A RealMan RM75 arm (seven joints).
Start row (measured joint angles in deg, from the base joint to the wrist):
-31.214 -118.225 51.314 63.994 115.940 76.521 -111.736
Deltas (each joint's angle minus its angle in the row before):
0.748 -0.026 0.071 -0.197 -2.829 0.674 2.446
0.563 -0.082 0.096 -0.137 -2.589 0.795 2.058
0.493 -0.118 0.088 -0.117 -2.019 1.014 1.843
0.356 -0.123 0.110 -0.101 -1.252 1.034 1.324
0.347 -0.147 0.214 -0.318 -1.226 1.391 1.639
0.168 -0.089 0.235 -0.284 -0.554 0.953 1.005
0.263 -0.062 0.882 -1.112 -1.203 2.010 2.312
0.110 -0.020 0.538 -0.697 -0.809 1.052 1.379
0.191 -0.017 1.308 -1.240 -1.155 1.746 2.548
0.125 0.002 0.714 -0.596 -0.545 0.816 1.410
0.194 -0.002 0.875 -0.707 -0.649 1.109 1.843
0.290 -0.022 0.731 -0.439 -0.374 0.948 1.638
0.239 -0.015 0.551 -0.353 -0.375 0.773 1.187
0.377 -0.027 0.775 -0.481 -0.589 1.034 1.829
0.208 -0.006 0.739 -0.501 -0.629 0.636 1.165
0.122 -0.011 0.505 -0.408 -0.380 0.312 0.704
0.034 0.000 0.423 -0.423 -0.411 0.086 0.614
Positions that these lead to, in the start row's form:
-30.466 -118.251 51.385 63.797 113.111 77.195 -109.290
-29.903 -118.333 51.481 63.660 110.522 77.990 -107.232
-29.410 -118.451 51.569 63.543 108.503 79.004 -105.389
-29.054 -118.574 51.679 63.442 107.251 80.038 -104.065
-28.707 -118.721 51.893 63.124 106.025 81.429 -102.426
-28.539 -118.810 52.128 62.840 105.471 82.382 -101.421
-28.276 -118.872 53.010 61.728 104.268 84.392 -99.109
-28.166 -118.892 53.548 61.031 103.459 85.444 -97.730
-27.975 -118.909 54.856 59.791 102.304 87.190 -95.182
-27.850 -118.907 55.570 59.195 101.759 88.006 -93.772
-27.656 -118.909 56.445 58.488 101.110 89.115 -91.929
-27.366 -118.931 57.176 58.049 100.736 90.063 -90.291
-27.127 -118.946 57.727 57.696 100.361 90.836 -89.104
-26.750 -118.973 58.502 57.215 99.772 91.870 -87.275
-26.542 -118.979 59.241 56.714 99.143 92.506 -86.110
-26.420 -118.990 59.746 56.306 98.763 92.818 -85.406
-26.386 -118.990 60.169 55.883 98.352 92.904 -84.792

